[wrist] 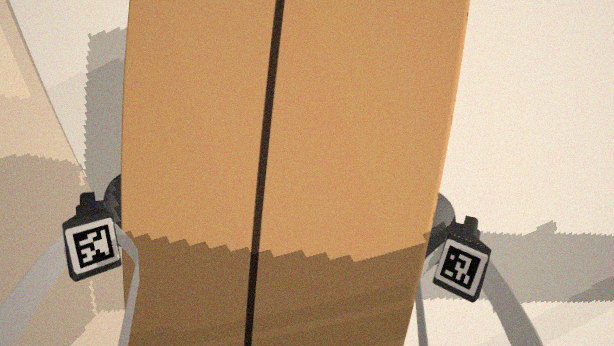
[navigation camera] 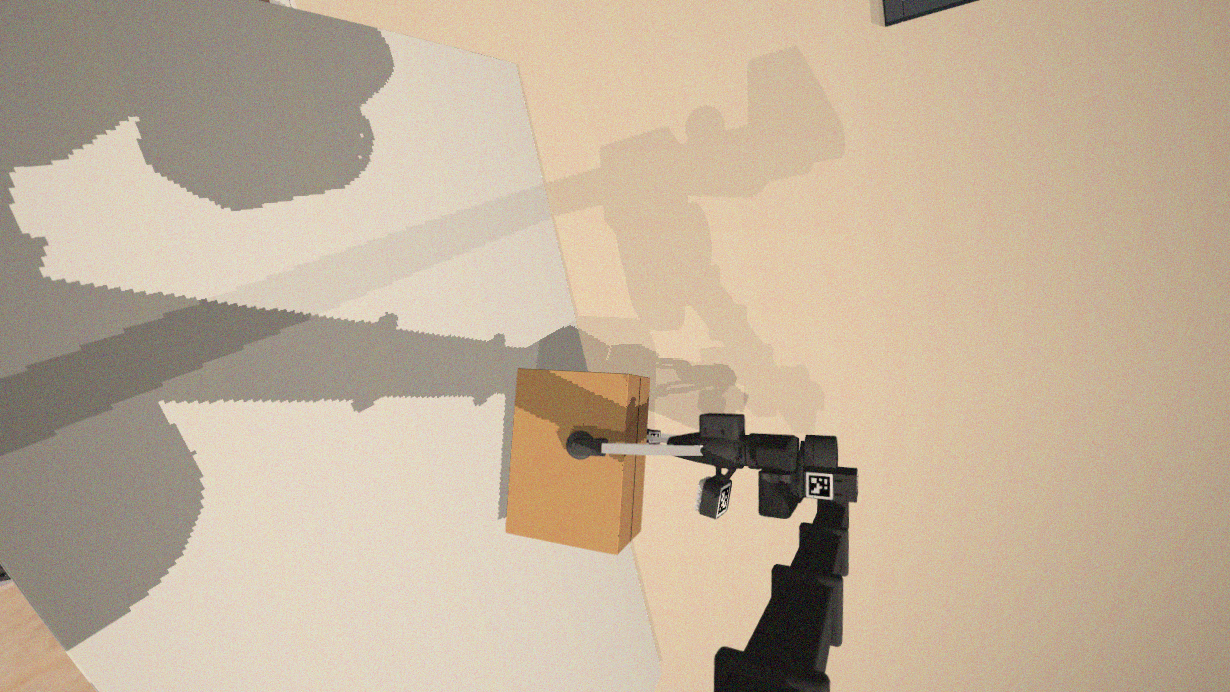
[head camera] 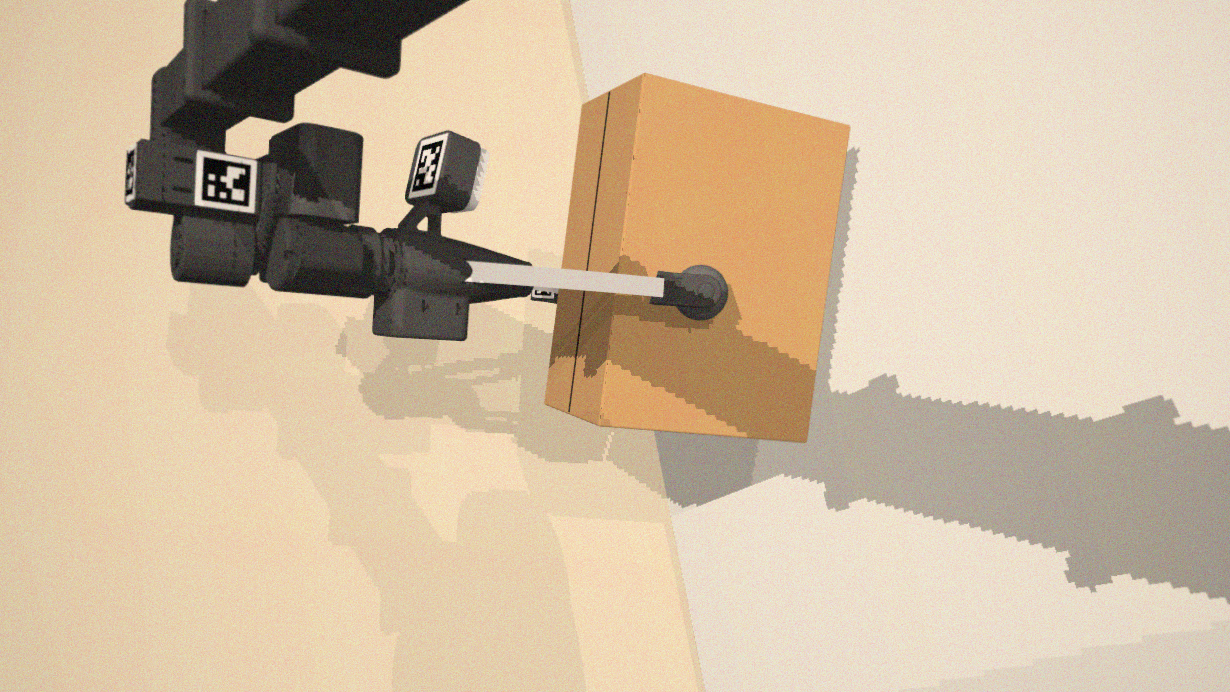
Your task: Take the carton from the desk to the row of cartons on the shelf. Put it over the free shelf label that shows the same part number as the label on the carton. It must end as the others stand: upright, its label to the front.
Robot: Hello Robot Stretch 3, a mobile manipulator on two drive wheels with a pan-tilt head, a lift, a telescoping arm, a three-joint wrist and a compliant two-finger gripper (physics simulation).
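Frame: origin at the robot's base, x left, y ahead, z down, level; centimetres.
Seen in the pictures: gripper, between the fingertips: [navigation camera: 601,439] [head camera: 650,294].
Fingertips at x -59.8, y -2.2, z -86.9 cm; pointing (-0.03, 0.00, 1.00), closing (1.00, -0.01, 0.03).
Observation:
Offsets run from my fingertips to a thing's top centre. "pt": to the spot under its first point. Level surfaces: height alone.
The carton {dx +1.2, dy -2.2, dz -7.5 cm} [head camera: 731,189] [navigation camera: 559,490] [wrist: 350,125] is a plain orange-brown box. Its narrow face with a dark seam is toward my wrist. A large blank face shows in the head view. Its label does not show. My gripper [head camera: 640,290] [navigation camera: 607,442] [wrist: 282,210] is shut on the carton, one rubber fingertip against each large side. The far fingertip is hidden in the head and navigation views. The carton appears raised, with its shadow beside it; how high, I cannot tell. The shelf, the row of cartons and the shelf labels do not show.
A pale surface {dz +14.9 cm} [head camera: 1032,215] [navigation camera: 387,516] lies beyond the carton, bordering a sand-coloured surface [head camera: 86,516] [navigation camera: 1032,344]. My arm [head camera: 283,51] [navigation camera: 791,602] reaches to the wrist. A dark object {pt dx +1.8, dy +54.0, dz -46.7 cm} [navigation camera: 924,6] shows at the navigation view's top edge. Arm shadows cross both surfaces.

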